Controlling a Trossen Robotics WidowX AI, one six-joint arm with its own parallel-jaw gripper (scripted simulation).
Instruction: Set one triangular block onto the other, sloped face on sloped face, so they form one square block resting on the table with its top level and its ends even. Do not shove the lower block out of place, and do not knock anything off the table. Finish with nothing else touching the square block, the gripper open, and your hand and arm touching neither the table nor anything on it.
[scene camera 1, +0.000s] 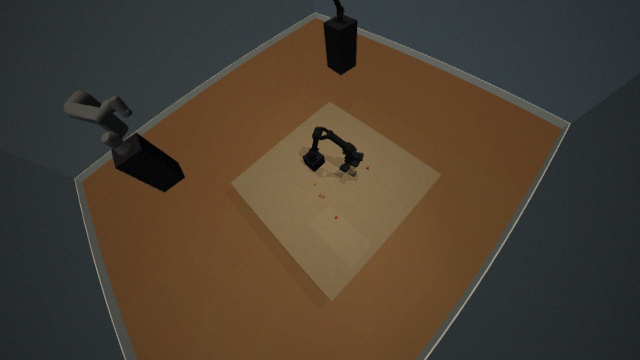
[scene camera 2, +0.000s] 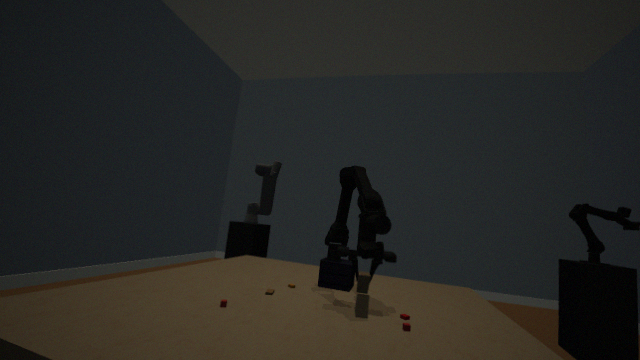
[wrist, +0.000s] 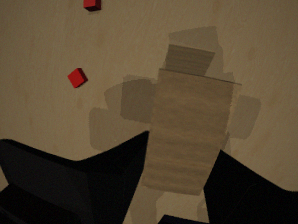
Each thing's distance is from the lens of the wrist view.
my gripper (wrist: 175, 141): 0.10 m
triangular block (wrist: 191, 113): 0.06 m
triangular block (wrist: 180, 58): 0.12 m
